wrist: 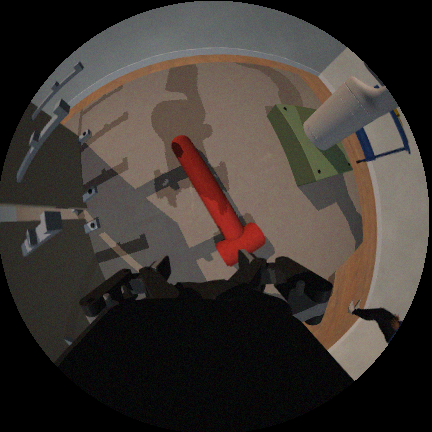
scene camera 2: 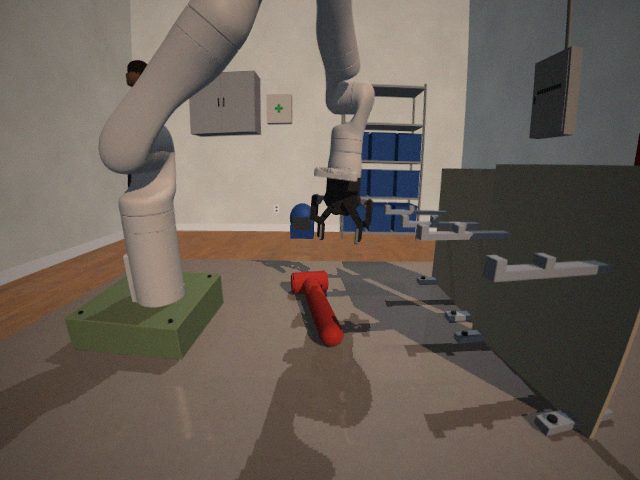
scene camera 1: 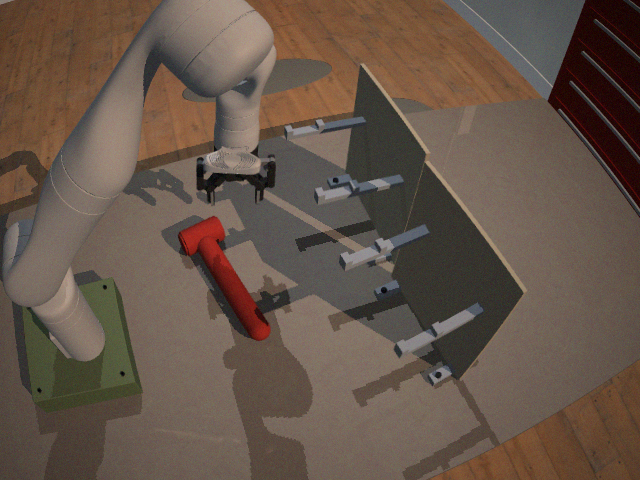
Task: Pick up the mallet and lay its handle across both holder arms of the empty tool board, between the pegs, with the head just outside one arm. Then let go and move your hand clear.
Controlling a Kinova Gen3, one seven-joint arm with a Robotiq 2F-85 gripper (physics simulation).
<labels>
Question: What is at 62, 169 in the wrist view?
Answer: A dark tool board.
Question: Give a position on a dark tool board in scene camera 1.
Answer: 462, 289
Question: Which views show the red mallet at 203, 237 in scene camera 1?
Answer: The wrist view, scene camera 2 and scene camera 1: all of them.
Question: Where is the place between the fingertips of my gripper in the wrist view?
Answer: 203, 261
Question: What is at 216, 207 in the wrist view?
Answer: A red mallet.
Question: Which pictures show my gripper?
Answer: The wrist view, scene camera 2 and scene camera 1: all of them.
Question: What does the red mallet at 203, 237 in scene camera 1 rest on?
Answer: The table.
</labels>
